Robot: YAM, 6 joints.
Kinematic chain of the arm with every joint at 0, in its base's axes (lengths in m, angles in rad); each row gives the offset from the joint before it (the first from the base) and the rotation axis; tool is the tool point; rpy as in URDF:
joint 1: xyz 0 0 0.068 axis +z
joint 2: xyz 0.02 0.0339 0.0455 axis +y
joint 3: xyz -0.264 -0.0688 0 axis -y
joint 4: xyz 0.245 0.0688 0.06 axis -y
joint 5: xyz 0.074 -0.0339 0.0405 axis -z
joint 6: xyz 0.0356 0 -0.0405 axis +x
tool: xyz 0 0 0 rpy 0 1.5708 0
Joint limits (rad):
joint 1: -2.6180..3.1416
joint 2: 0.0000..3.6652
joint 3: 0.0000..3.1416
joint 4: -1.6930..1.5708
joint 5: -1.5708..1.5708
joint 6: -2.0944..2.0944
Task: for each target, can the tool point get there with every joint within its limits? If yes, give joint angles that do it. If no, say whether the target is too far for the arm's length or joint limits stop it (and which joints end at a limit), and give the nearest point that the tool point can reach.
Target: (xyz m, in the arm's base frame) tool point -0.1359 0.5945 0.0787
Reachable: yes | joints 1.7992 2.9758 2.7329 -0.5450 0.0622 -0.5283
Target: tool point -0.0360 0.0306 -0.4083
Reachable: no: joint limits stop it (at a limit: joint 2) | nearest point -0.0629 0.0535 -0.3400 | short by 0.077 m
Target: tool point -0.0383 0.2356 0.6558
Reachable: yes | joints -1.2663 1.0926 2.8566 0.1569 -1.2824 -0.0417
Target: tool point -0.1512 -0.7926 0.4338
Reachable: no: too far | nearest point -0.1124 -0.5890 0.3494 | short by 0.224 m
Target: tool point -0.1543 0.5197 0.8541
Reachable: no: too far | nearest point -0.1083 0.3649 0.6250 | short by 0.280 m
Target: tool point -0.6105 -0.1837 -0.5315
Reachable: no: too far | nearest point -0.4051 -0.2163 -0.3087 | short by 0.305 m
